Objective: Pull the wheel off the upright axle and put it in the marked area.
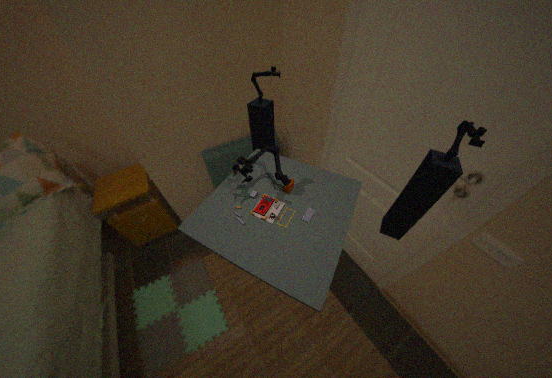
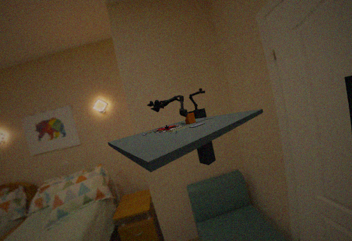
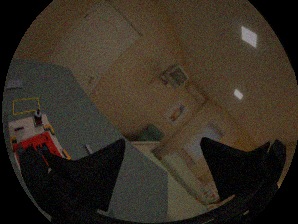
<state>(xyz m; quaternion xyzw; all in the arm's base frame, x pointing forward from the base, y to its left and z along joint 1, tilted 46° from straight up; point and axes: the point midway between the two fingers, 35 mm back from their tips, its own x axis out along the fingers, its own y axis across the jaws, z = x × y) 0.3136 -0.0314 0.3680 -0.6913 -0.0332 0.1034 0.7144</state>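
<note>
Now: the small grey wheel 31 cm to the left of my gripper tip and 27 cm below it. The rest, counted from my gripper tip: pale base plate 5 cm behind, 22 cm to the left, 30 cm below.
</note>
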